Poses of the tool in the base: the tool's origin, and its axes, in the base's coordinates. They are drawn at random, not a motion.
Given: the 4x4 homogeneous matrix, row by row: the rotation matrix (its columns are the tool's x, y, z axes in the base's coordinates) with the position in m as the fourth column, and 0 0 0 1 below. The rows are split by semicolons.
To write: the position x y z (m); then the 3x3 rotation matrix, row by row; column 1 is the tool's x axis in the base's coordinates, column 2 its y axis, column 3 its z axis. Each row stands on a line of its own. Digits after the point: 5 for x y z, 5 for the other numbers.
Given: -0.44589 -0.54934 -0.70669 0.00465; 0.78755 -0.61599 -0.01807 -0.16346; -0.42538 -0.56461 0.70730 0.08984; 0 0 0 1
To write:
0.00465 -0.16346 0.08984
-0.44589 -0.54934 -0.70669
0.78755 -0.61599 -0.01807
-0.42538 -0.56461 0.70730

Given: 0.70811 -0.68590 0.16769 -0.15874; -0.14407 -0.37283 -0.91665 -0.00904; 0.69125 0.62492 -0.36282 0.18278; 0 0 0 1
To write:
-0.15874 -0.00904 0.18278
0.70811 -0.68590 0.16769
-0.14407 -0.37283 -0.91665
0.69125 0.62492 -0.36282

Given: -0.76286 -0.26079 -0.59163 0.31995; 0.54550 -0.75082 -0.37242 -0.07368; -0.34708 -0.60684 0.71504 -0.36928; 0 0 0 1
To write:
0.31995 -0.07368 -0.36928
-0.76286 -0.26079 -0.59163
0.54550 -0.75082 -0.37242
-0.34708 -0.60684 0.71504

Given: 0.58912 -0.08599 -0.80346 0.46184; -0.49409 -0.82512 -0.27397 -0.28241; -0.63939 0.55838 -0.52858 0.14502; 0 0 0 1
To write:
0.46184 -0.28241 0.14502
0.58912 -0.08599 -0.80346
-0.49409 -0.82512 -0.27397
-0.63939 0.55838 -0.52858

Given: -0.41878 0.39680 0.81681 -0.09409; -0.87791 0.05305 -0.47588 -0.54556; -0.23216 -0.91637 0.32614 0.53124; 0 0 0 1
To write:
-0.09409 -0.54556 0.53124
-0.41878 0.39680 0.81681
-0.87791 0.05305 -0.47588
-0.23216 -0.91637 0.32614

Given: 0.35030 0.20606 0.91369 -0.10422; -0.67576 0.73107 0.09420 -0.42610; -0.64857 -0.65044 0.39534 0.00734; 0 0 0 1
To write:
-0.10422 -0.42610 0.00734
0.35030 0.20606 0.91369
-0.67576 0.73107 0.09420
-0.64857 -0.65044 0.39534

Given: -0.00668 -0.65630 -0.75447 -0.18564; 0.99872 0.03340 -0.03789 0.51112; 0.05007 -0.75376 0.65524 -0.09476; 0 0 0 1
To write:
-0.18564 0.51112 -0.09476
-0.00668 -0.65630 -0.75447
0.99872 0.03340 -0.03789
0.05007 -0.75376 0.65524

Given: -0.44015 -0.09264 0.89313 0.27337; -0.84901 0.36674 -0.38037 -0.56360; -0.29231 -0.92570 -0.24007 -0.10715; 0 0 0 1
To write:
0.27337 -0.56360 -0.10715
-0.44015 -0.09264 0.89313
-0.84901 0.36674 -0.38037
-0.29231 -0.92570 -0.24007

